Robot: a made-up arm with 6 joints.
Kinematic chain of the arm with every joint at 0, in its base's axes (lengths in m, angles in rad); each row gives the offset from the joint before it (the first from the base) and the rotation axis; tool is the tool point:
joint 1: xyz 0 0 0.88 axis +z
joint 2: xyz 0.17 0 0 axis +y
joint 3: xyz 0 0 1.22 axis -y
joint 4: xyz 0 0 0.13 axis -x
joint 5: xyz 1.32 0 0 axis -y
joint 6: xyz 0.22 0 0 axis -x
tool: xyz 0 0 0
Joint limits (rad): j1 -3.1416..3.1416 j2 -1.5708..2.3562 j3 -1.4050..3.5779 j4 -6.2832..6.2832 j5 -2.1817..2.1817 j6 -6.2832..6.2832
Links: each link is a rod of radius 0.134 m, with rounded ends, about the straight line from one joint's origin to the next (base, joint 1, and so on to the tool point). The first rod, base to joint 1, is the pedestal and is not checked.
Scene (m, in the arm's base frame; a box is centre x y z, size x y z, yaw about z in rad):
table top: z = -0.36
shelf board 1: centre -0.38 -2.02 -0 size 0.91 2.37 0.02 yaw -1.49
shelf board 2: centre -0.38 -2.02 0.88 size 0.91 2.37 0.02 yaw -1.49
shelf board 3: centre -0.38 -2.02 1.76 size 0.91 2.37 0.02 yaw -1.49
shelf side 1: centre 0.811 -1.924 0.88 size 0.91 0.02 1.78 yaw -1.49
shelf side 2: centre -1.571 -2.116 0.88 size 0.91 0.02 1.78 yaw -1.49
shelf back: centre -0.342 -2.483 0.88 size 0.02 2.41 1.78 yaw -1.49
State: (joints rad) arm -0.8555 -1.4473 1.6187 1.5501 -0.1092 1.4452
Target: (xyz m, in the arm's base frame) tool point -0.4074 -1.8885 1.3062
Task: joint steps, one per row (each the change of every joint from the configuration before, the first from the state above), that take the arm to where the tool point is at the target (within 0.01 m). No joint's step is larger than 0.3 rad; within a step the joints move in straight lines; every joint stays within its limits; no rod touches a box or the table.
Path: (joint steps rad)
1: 0.2365 0.1086 0.2369 0.0283 -0.0898 0.1150
2: 0.2365 0.1087 0.2368 0.0283 -0.0899 0.1151
3: 0.2366 0.1086 0.2369 0.0282 -0.0898 0.1150
4: 0.2365 0.1087 0.2368 0.0283 -0.0898 0.1150
5: 0.2422 0.0812 0.0539 -0.0098 -0.0104 -0.0920
6: 0.2422 0.0812 0.0539 -0.0098 -0.0105 -0.0920
7: 0.2423 0.0812 0.0538 -0.0098 -0.0104 -0.0921
8: 0.2422 0.0812 0.0539 -0.0098 -0.0104 -0.0920
9: 0.2422 0.0812 0.0538 -0.0098 -0.0105 -0.0920

